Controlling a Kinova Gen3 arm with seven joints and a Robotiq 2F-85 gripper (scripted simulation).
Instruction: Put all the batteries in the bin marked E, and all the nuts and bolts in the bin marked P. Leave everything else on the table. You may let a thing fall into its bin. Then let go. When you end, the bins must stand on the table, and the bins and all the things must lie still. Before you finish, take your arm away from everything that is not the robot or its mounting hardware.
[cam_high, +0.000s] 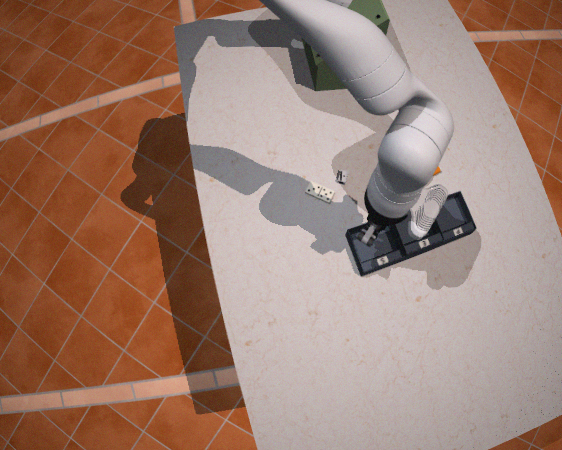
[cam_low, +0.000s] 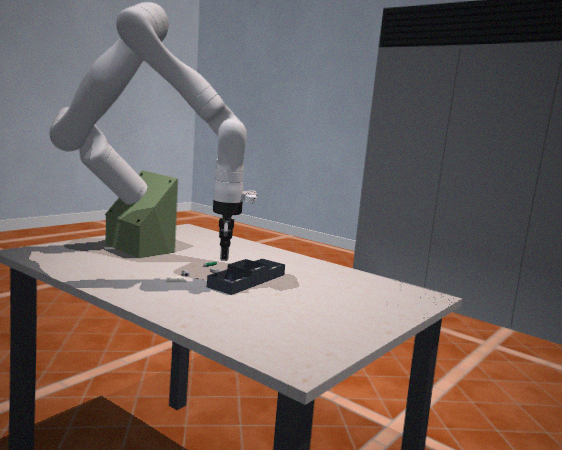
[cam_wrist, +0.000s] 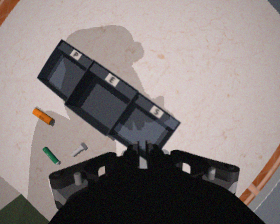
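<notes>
Now: hand 90 mm to the right of the bin tray and 70 mm above it. From my hand the other things lie so: metal nut 130 mm behind, 30 mm to the right, 80 mm below; bolt 110 mm behind, 60 mm to the left, 90 mm below; cream domino 100 mm behind, 80 mm to the right, 90 mm below.
</notes>
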